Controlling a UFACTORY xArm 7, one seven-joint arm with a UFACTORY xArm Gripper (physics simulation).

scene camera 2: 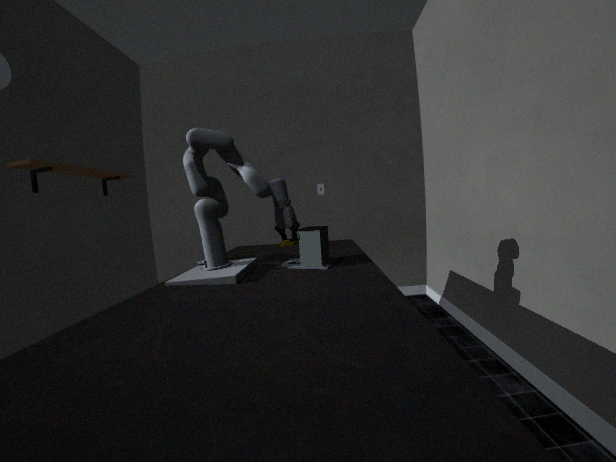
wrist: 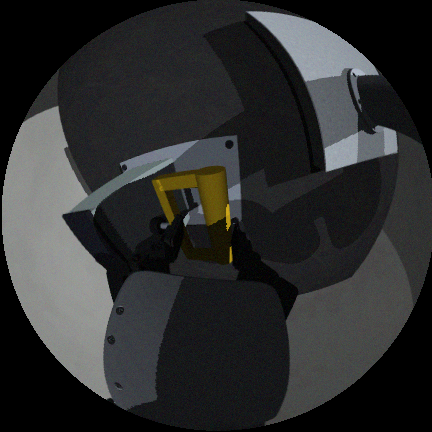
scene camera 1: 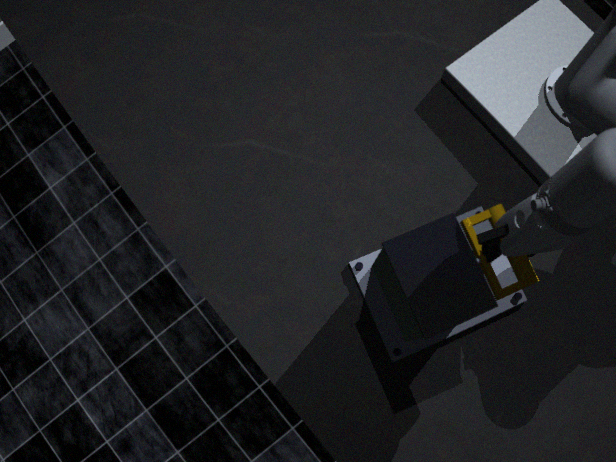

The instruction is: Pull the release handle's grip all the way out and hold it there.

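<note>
The release handle's yellow grip [scene camera 1: 525, 272] [scene camera 2: 286, 244] [wrist: 212, 192] is a thick round bar on a rectangular yellow frame. It stands out beside the dark-topped, pale green-sided housing [scene camera 1: 430, 260] [scene camera 2: 311, 248] [wrist: 122, 186], above its grey base plate [scene camera 1: 365, 264] [wrist: 215, 154]. My gripper [scene camera 1: 511, 250] [scene camera 2: 287, 238] [wrist: 207, 227] is partly open and straddles the bar. In the wrist view one finger reaches into the frame's opening, and the other is close along the bar's outer side. A small gap seems to show at the inner finger; contact at the outer finger cannot be told.
The arm's white base block [scene camera 1: 515, 65] [scene camera 2: 215, 274] [wrist: 300, 50] stands near the housing on the dark table [scene camera 1: 225, 190] [scene camera 2: 300, 350]. Dark bolts sit at the plate's corners. A wooden shelf [scene camera 2: 75, 170] is on the left wall. Tiled floor [scene camera 1: 100, 300] lies beyond the table edge.
</note>
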